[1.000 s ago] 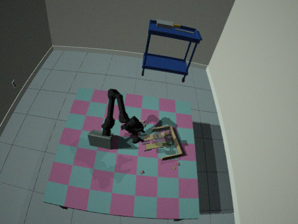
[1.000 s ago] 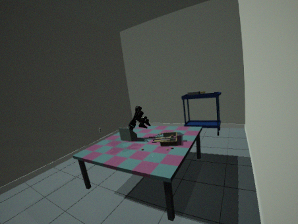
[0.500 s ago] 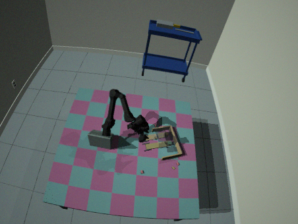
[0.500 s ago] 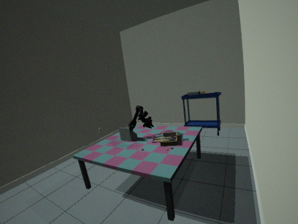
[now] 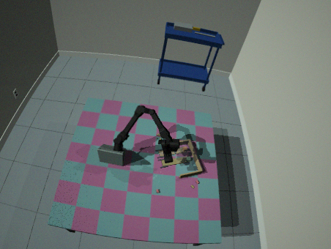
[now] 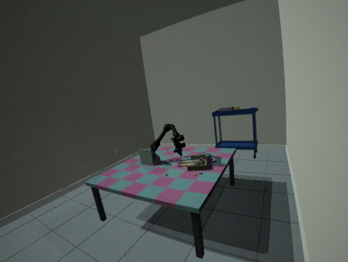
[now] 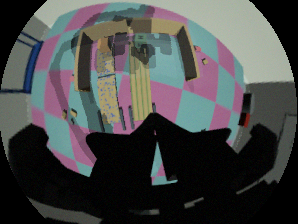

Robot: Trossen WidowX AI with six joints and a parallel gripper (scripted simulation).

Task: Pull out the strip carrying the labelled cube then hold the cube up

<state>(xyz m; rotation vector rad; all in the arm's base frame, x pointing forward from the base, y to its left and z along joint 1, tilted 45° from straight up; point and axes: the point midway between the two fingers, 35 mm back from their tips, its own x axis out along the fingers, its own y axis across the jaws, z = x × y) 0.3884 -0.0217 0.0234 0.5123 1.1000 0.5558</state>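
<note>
Right now the labelled cube is 18 cm ahead of my gripper tip, 5 cm to the left of it and 9 cm below it.
</note>
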